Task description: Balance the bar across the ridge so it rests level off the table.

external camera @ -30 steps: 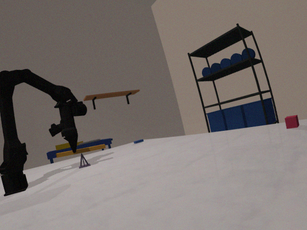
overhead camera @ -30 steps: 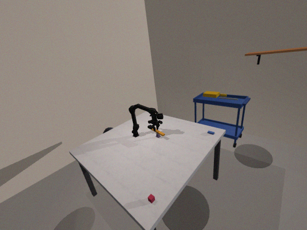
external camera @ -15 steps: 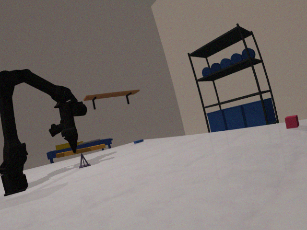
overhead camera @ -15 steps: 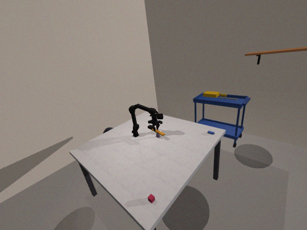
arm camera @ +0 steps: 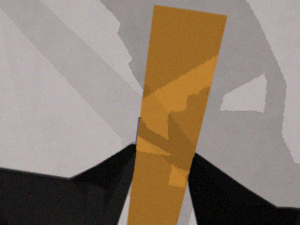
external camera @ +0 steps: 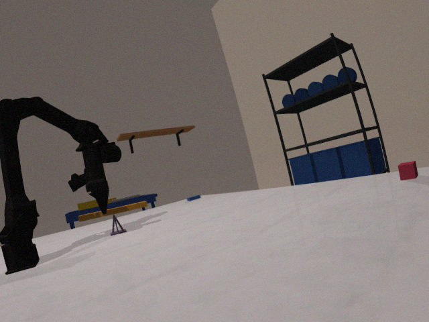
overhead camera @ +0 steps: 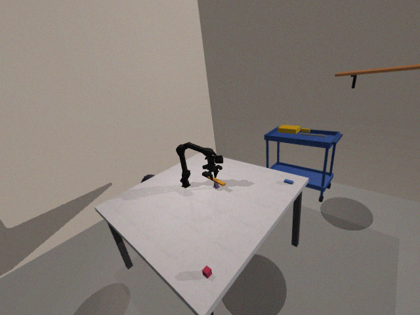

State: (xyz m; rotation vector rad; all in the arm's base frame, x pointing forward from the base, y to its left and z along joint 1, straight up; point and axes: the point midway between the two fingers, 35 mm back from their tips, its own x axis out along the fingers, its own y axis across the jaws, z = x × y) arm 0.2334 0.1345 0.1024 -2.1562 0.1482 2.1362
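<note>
My gripper tip is 30 mm short of the orange bar. Round my gripper tip: blue block 510 mm ahead, 370 mm to the left, 60 mm below; then red cube 510 mm ahead, 630 mm to the right, 50 mm below.
</note>
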